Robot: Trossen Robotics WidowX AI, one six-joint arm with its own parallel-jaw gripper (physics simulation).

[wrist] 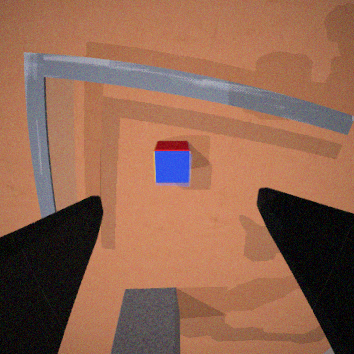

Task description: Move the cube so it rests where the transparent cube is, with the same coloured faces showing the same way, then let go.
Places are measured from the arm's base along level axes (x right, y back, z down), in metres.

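Where they show: gripper, fingertip midpoint: (180, 200).
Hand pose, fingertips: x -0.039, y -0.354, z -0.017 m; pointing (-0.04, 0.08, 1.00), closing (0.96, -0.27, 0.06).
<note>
After its pixels a point has its place.
The cube (172, 166) @[z 0.102, x -0.038, y -0.322 m] stands on the orange surface a little above the middle of the wrist view. Its large face towards me is blue, with a narrow dark red face along the upper side and a thin yellow edge at the left. A faint pale, see-through fringe shows along its lower and right edges; I cannot make out more of the transparent cube. My gripper (180, 200) @[z -0.017, x -0.039, y -0.354 m] is open and empty. Its two black fingers stand wide apart, and the cube lies beyond the fingertips, between their lines and apart from both.
A grey bar frame (165, 81) @[z 0.082, x -0.065, y -0.405 m] runs above the cube and down the left side, casting shadows on the orange surface (215, 230) @[z 0.142, x 0.057, y -0.217 m]. A dark grey block (149, 320) @[z 0.076, x -0.010, y -0.048 m] stands at the bottom, between the fingers in the view.
</note>
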